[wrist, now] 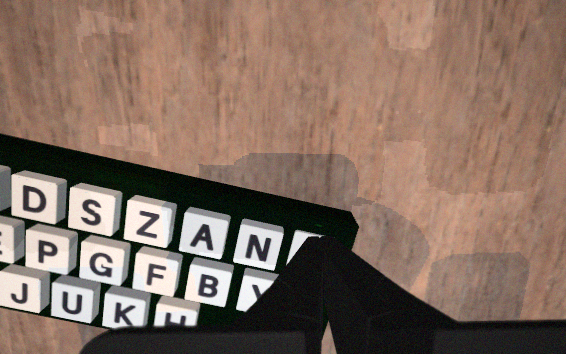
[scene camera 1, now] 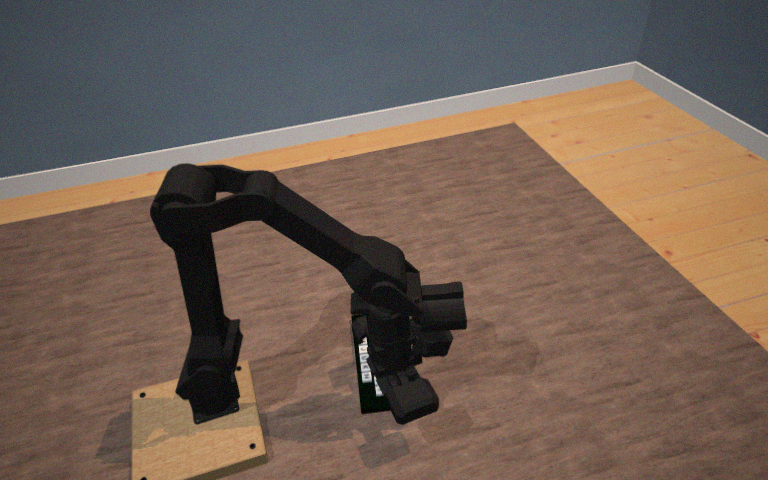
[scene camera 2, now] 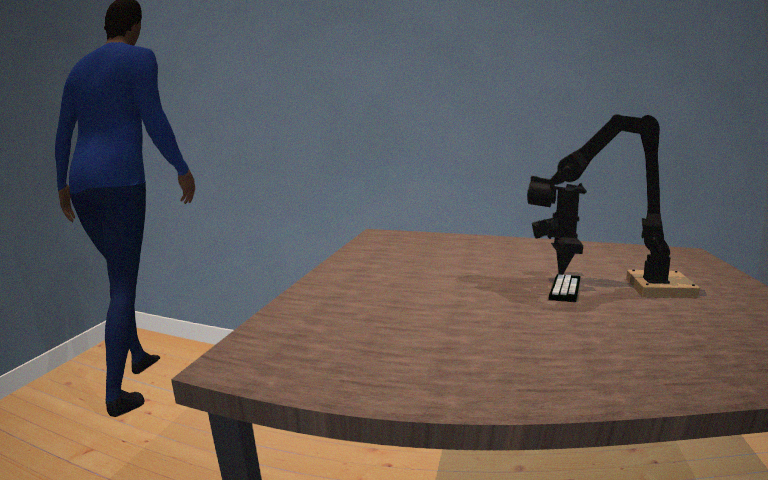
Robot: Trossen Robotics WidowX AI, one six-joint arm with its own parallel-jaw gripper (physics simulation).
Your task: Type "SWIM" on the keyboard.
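Frame: origin at the arm's base, x ahead, y down, z left, level; centimetres.
Seen in the pictures: gripper, fingertip midpoint: (wrist: 319, 248) (scene camera 2: 560, 275); arm's base at its link origin: (scene camera 1: 214, 400) (scene camera 2: 656, 280).
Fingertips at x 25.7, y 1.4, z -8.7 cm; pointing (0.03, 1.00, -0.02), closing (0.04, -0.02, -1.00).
Offsets run from my fingertips to a thing's top centre. Level surfaces: height alone.
The keyboard @[dz +8.9, dx -0.1, dy -0.4 cm] (scene camera 1: 372, 403) (scene camera 2: 577, 281) (wrist: 280, 206) is a dark green board with white letter keys, lying on the table. In the wrist view the S key @[dz +7.6, dx +1.5, dy -0.4 cm] (wrist: 92, 211) is in the top row at the left, followed by Z, A and N @[dz +2.1, dx +0.2, dy -0.4 cm] (wrist: 258, 248). A last key @[dz +0.3, dx -0.2, dy +0.0 cm] (wrist: 303, 241) in that row is mostly hidden by the fingers, so its letter cannot be read. W, I and M do not show readable in the wrist view. My gripper (wrist: 319, 248) (scene camera 2: 560, 273) is shut and empty, pointing down, its tips at that last key; whether they touch it I cannot tell.
The brown wooden table @[dy +1.2 cm] (scene camera 1: 464, 198) (scene camera 2: 396, 350) bears the arm's light wooden base (scene camera 1: 192, 447) (scene camera 2: 671, 289). A person (scene camera 2: 110, 124) in blue stands on the floor beyond the table's left side in scene camera 2. Shadows of the arm fall around the keyboard.
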